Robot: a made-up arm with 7 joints.
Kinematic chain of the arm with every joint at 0, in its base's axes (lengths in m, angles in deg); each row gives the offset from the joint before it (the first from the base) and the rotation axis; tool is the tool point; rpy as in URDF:
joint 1: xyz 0.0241 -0.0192 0.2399 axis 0 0.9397 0.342
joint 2: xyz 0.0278 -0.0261 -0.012 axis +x
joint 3: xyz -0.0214 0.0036 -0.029 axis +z
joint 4: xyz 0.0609 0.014 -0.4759 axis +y
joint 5: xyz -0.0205 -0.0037 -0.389 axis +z
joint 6: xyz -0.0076 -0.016 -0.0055 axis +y
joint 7: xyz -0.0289 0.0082 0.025 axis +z
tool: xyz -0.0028 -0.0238 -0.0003 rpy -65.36 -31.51 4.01
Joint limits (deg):
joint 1: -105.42..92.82
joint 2: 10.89..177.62
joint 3: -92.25..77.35
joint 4: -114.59..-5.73
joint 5: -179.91..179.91
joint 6: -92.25..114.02
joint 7: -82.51..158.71
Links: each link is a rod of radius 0.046 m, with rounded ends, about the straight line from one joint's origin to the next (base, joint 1, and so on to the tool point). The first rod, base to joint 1, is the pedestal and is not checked.
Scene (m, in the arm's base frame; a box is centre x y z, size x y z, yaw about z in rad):
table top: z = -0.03
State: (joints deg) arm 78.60 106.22 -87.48 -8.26 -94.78 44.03 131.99
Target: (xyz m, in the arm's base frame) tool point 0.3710 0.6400 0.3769
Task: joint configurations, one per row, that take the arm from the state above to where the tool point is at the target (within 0.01 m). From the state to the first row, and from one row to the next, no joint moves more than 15 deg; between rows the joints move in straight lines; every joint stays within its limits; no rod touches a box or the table.
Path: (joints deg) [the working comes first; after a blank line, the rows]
Joints at the target: 78.50 161.75 -67.22 -62.84 -94.34 39.99 139.02
Straight joint move there: clear.

1: 78.58 120.10 -82.42 -21.90 -94.67 43.02 133.75
2: 78.55 133.99 -77.35 -35.55 -94.56 42.01 135.51
3: 78.53 147.87 -72.29 -49.19 -94.45 41.00 137.26
4: 78.50 161.75 -67.22 -62.84 -94.34 39.99 139.02

